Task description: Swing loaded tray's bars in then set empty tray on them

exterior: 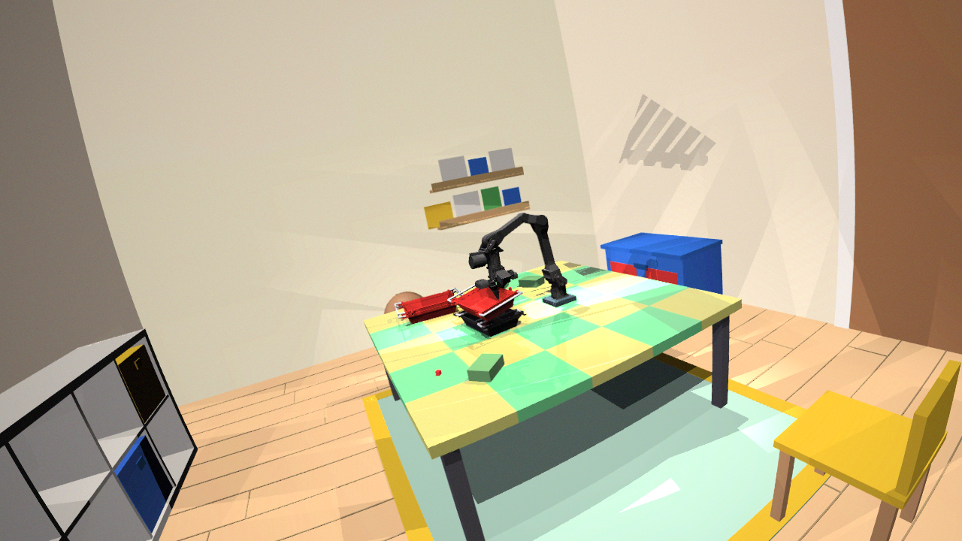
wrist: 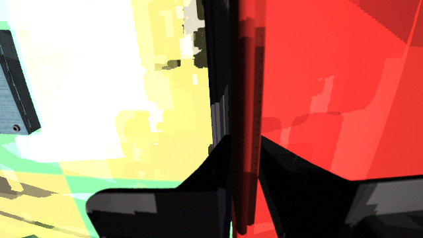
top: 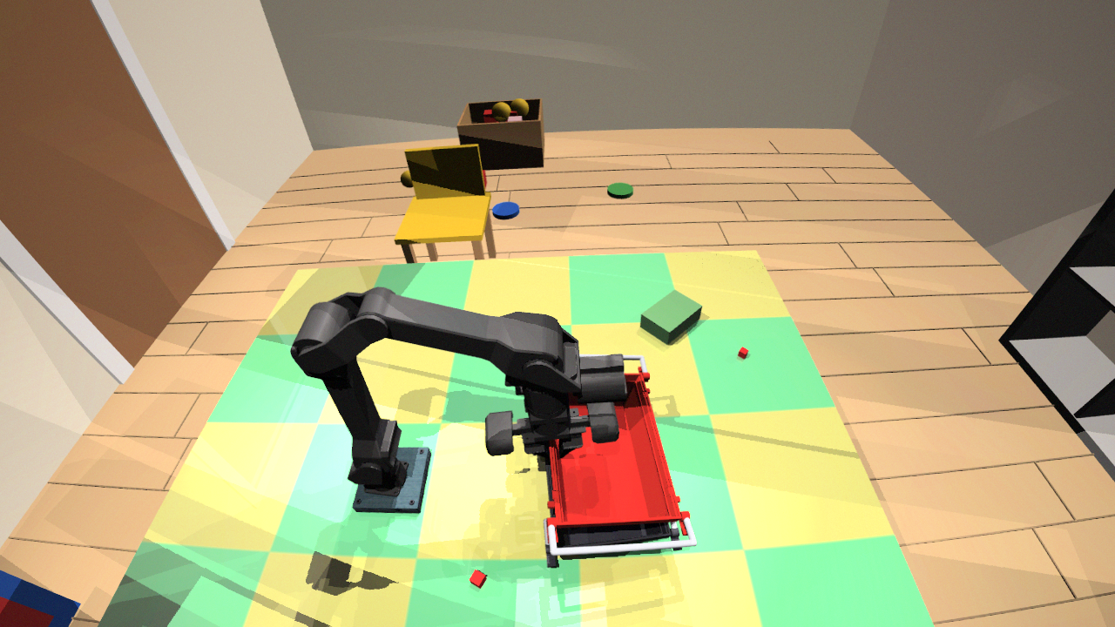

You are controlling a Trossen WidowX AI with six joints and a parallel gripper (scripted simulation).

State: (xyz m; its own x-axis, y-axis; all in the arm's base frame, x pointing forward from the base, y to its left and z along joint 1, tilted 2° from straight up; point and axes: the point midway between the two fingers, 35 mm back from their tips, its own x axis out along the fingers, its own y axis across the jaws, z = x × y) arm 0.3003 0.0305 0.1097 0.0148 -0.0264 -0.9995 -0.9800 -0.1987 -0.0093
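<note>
Now: the red tray 8 cm ahead of my gripper tip, 2 cm to the left of it and 2 cm above it.
</note>
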